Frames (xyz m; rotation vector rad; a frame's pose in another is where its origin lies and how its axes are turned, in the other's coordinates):
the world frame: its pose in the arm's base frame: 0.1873 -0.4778 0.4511 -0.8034 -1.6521 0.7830
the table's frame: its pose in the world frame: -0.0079 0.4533 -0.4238 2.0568 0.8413 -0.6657
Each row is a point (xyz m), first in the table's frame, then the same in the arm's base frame.
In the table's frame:
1: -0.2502 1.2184 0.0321
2: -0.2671 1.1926 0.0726
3: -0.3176 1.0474 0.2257
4: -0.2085 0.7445 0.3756
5: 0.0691 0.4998 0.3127
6: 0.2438 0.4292 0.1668
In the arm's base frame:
1: -0.2770 -0.0127 0.9616
2: -0.2513 -0.0561 0.9688
3: -0.1151 -0.2250 0.9664
4: 0.2178 -0.3190 0.8863
5: 0.5140 -0.1483 0.7312
6: 0.5963 0.0435 0.6162

